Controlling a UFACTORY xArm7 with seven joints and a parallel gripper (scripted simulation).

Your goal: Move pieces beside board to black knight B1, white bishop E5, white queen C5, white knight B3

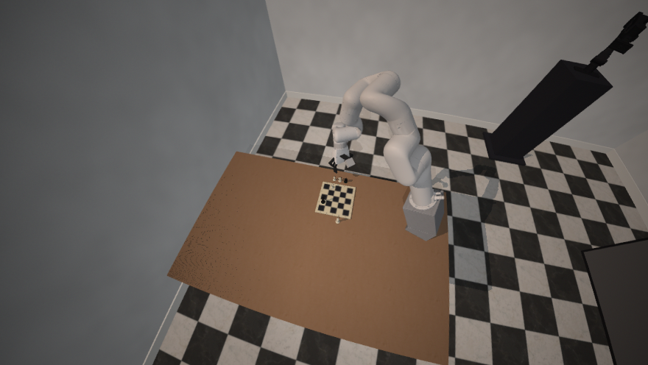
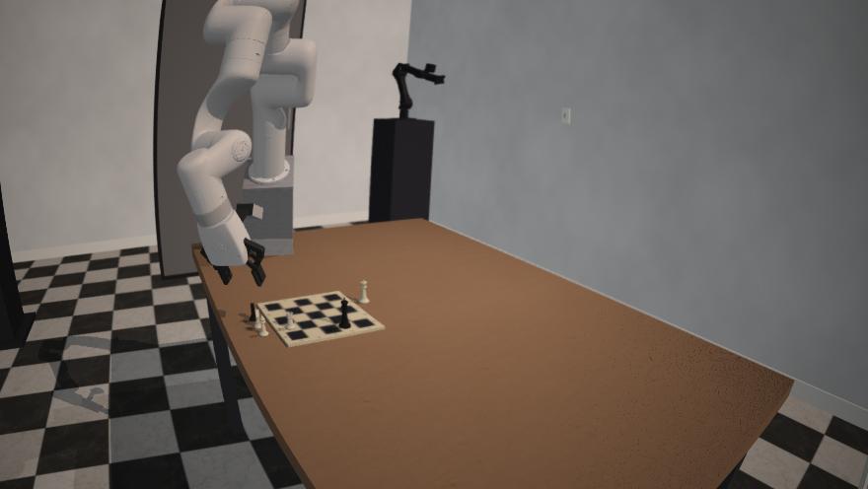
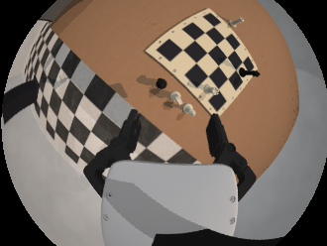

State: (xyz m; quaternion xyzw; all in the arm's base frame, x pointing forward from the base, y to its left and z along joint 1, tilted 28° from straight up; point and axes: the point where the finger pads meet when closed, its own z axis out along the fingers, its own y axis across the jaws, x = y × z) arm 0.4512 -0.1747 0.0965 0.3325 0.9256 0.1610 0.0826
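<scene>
My hand is 100 mm above the black knight, 40 mm past it and 20 mm to the right of it. The rest, counted from my hand: chessboard (160 mm to the left, 110 mm below).
</scene>
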